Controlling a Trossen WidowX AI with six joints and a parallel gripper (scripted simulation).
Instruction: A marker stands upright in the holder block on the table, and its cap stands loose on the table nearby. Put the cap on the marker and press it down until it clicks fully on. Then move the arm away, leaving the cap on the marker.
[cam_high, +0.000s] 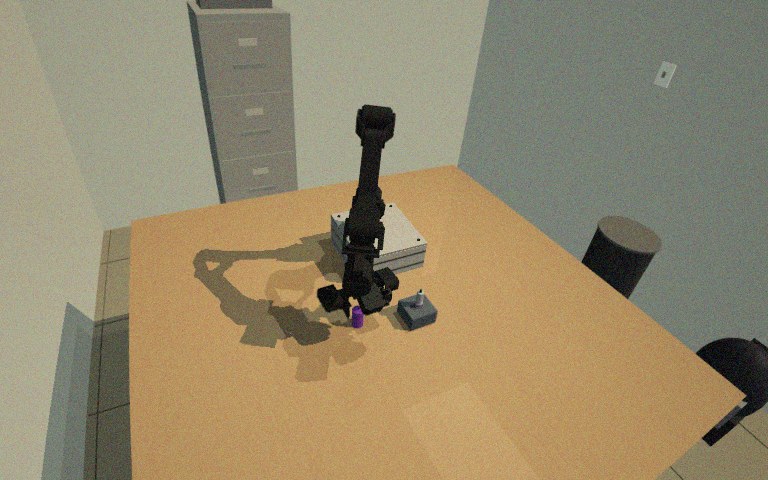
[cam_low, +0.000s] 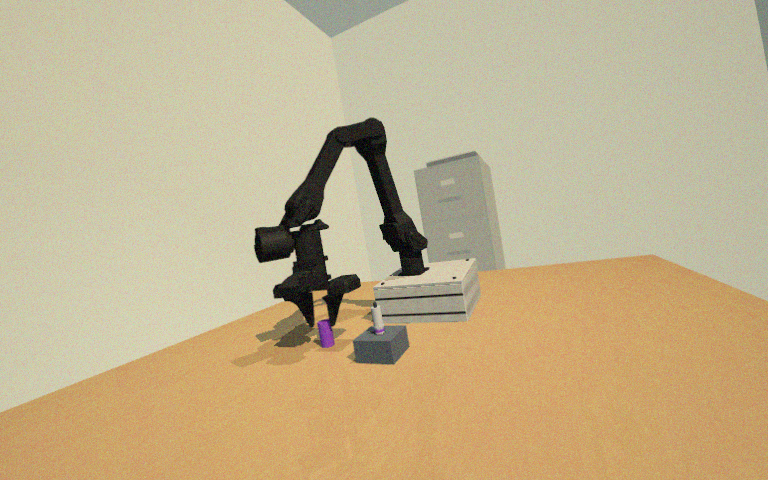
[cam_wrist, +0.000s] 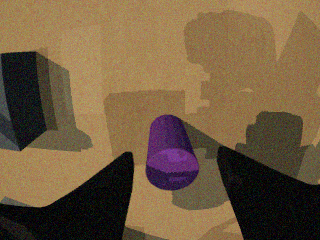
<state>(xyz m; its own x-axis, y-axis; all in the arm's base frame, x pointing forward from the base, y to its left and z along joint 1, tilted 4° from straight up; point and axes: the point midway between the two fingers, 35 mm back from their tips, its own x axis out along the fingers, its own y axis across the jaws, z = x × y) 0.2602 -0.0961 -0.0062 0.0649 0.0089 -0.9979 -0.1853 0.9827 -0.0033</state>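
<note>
Now: gripper tip 20 mm above the purple cap. Also, from my gripper tip: holder block: 10 mm ahead, 160 mm to the left, 20 mm below; then white marker: 10 mm ahead, 160 mm to the left, 30 mm above.
</note>
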